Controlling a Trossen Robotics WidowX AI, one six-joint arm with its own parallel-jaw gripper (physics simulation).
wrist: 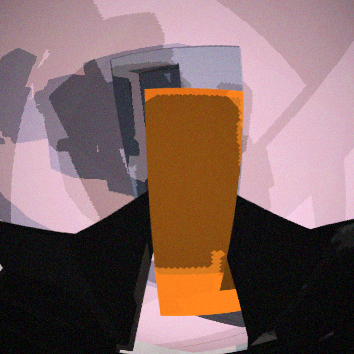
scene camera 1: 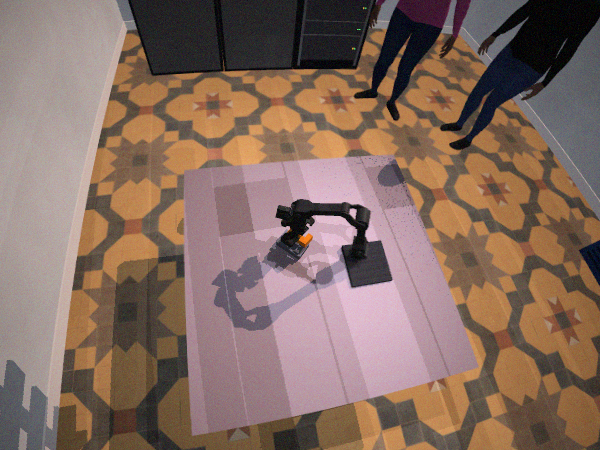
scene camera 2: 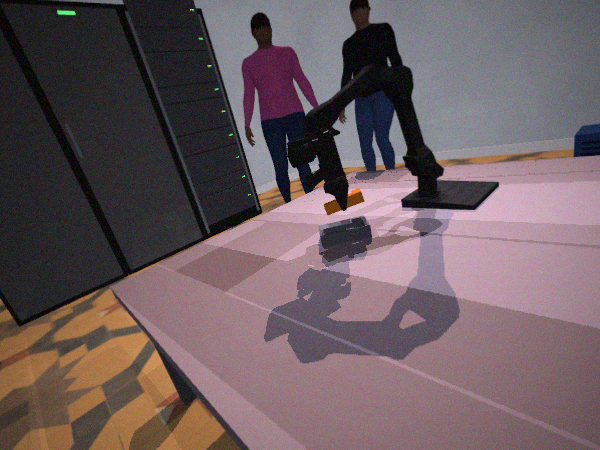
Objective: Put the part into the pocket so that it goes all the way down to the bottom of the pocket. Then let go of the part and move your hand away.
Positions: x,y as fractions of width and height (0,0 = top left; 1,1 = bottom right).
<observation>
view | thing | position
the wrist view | my gripper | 0.53,0.55
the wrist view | orange part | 0.55,0.39
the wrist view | grey pocket block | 0.56,0.19
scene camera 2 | my gripper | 0.57,0.47
</observation>
